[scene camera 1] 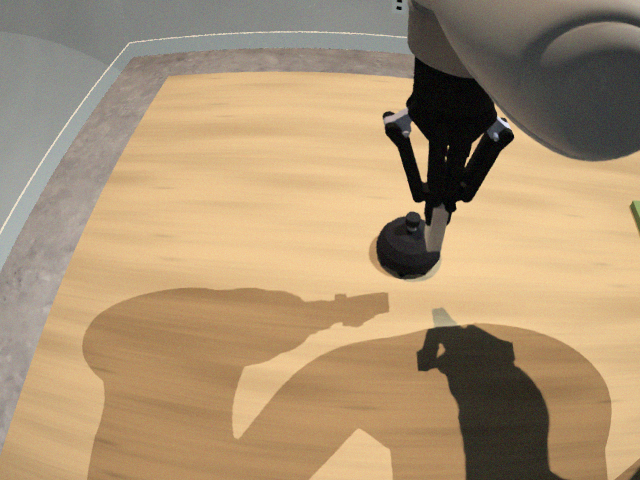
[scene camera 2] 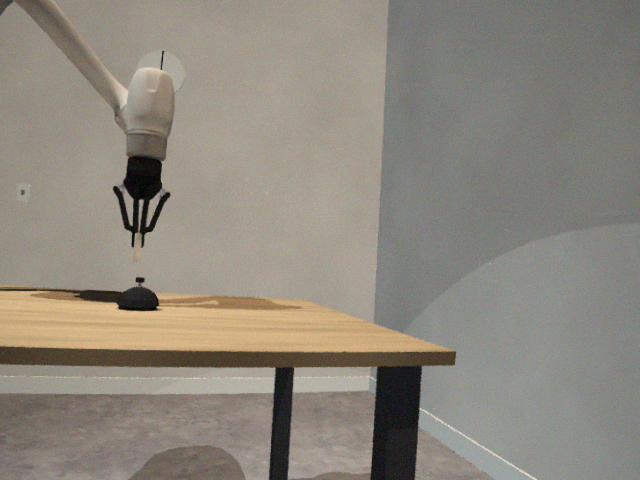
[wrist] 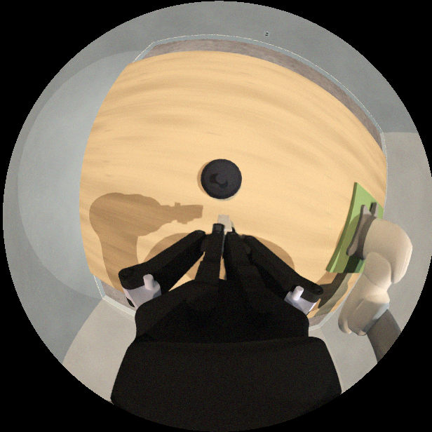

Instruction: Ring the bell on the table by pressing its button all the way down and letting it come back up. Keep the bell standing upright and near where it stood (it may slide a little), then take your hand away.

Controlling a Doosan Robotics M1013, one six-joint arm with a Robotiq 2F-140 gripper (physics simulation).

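Places are measured from the arm's base along level axes (x ahead, y left, z up), in metres.
Pixels of known places: gripper, fingertip midpoint: [scene camera 1: 432, 242] [scene camera 2: 136, 262].
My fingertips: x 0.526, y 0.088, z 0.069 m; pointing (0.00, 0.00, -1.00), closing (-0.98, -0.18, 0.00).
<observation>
Behind a point stands the place of what it marks.
A dark, dome-shaped bell [scene camera 1: 405, 250] @(x 0.553, y 0.052, z 0.009 m) [scene camera 2: 138, 299] @(x 0.554, y -0.014, z -0.003 m) [wrist: 221, 179] stands upright on the wooden table [scene camera 1: 232, 206] @(x 0.794, y -0.021, z -0.027 m) [scene camera 2: 227, 330] @(x 0.732, y -0.229, z -0.027 m) [wrist: 165, 110]. Its small round button [scene camera 1: 412, 221] @(x 0.549, y 0.032, z 0.039 m) [scene camera 2: 139, 280] @(x 0.548, y 0.015, z 0.034 m) [wrist: 221, 178] stands up from the top of the dome. My gripper [scene camera 1: 437, 229] @(x 0.526, y 0.088, z 0.070 m) [scene camera 2: 136, 249] [wrist: 222, 222] is shut and empty, pointing down with its pale fingertips together. In the second scene view the tips are a small gap above the button and almost in line with it. In the first scene view they overlap the right side of the dome.
A green panel [scene camera 1: 636, 214] @(x 0.145, y -0.110, z -0.018 m) [wrist: 345, 235] lies at the table's right side, by the arm's base [wrist: 385, 245] in the wrist view. Shadows of the arm fall across the table in front of the bell. The table's edge [scene camera 2: 258, 358] @(x 0.768, y -0.398, z -0.035 m) shows in the second scene view.
</observation>
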